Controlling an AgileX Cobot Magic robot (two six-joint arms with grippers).
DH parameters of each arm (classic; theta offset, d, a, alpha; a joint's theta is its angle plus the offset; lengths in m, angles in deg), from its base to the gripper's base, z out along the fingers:
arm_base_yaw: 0 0.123 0 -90
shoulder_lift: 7.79 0 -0.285 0
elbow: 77.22 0 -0.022 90
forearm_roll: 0 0.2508 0 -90
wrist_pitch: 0 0 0.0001 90
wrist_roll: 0 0.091 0 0
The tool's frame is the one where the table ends.
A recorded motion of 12 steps. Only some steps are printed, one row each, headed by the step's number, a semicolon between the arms.
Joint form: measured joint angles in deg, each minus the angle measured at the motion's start. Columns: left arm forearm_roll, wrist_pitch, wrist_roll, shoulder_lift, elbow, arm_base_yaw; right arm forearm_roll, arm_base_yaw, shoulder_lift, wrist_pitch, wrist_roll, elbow.
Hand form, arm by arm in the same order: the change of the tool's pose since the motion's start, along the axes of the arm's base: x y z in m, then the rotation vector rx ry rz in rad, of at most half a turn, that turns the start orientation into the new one. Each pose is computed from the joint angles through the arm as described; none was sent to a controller.
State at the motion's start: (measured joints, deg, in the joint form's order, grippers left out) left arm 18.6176 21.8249 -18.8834 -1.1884 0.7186 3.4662; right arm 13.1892 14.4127 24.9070 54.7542 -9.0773 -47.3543
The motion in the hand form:
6: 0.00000 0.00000 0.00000 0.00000 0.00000 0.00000; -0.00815 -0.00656 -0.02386 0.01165 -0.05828 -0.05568
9: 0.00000 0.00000 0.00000 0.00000 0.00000 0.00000; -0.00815 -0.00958 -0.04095 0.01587 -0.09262 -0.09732
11: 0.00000 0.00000 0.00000 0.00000 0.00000 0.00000; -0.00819 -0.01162 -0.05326 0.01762 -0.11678 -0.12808
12: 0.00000 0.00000 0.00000 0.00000 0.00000 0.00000; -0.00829 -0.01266 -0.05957 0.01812 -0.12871 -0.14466
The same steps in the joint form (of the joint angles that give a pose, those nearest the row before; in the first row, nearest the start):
6: 0.00 0.00 0.00 0.00 0.00 0.00; -2.46 -0.48 -5.90 -4.64 1.77 6.75
9: 0.00 0.00 0.00 0.00 0.00 0.00; -3.77 -1.42 -8.86 -8.52 2.51 11.46
11: 0.00 0.00 0.00 0.00 0.00 0.00; -4.50 -2.40 -10.99 -11.14 2.84 14.78
12: 0.00 0.00 0.00 0.00 0.00 0.00; -4.82 -3.01 -12.09 -12.40 2.97 16.44

